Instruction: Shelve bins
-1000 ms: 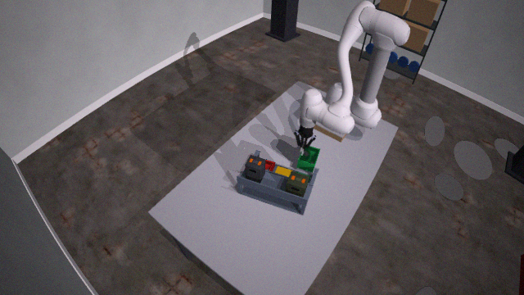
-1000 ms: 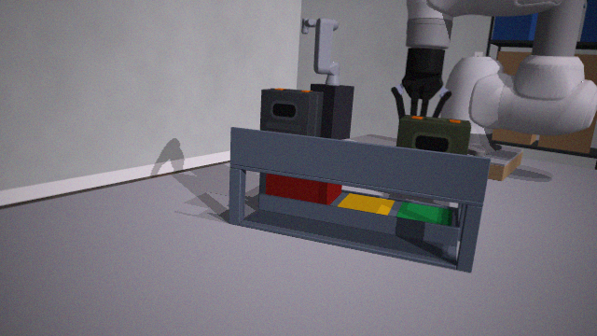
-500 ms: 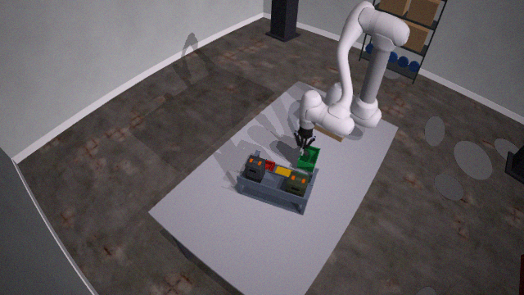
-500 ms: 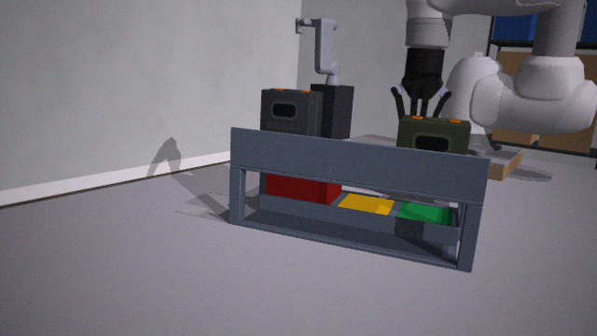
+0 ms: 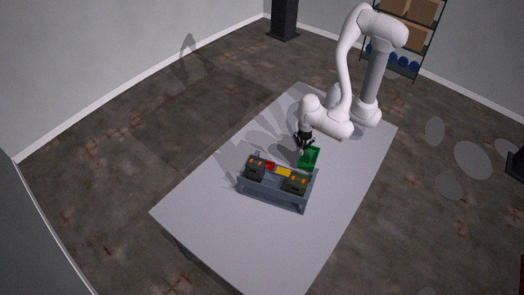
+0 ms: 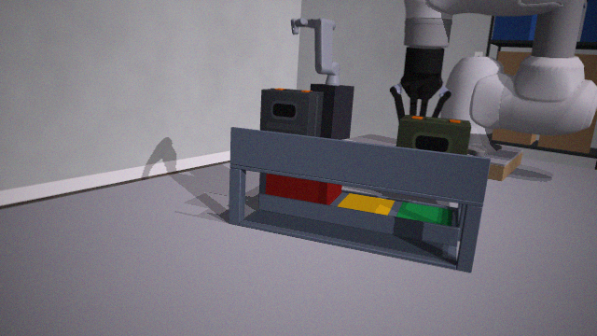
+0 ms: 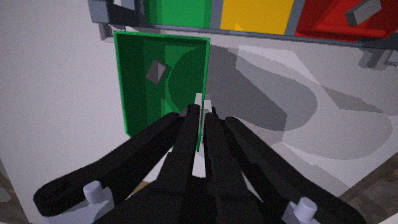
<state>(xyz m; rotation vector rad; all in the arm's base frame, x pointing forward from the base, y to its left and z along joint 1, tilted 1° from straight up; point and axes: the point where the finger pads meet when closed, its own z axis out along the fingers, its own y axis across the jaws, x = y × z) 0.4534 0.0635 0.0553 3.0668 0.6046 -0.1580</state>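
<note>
My hand is 3 cm past the green bin, 4 cm to the right of it and 4 cm above it. From my hand the other things lie so: olive box (24 cm ahead, 15 cm to the left, 5 cm above); red bin (24 cm ahead, 10 cm to the right, 6 cm below); dark grey box (33 cm ahead, 6 cm to the right, 6 cm above).
</note>
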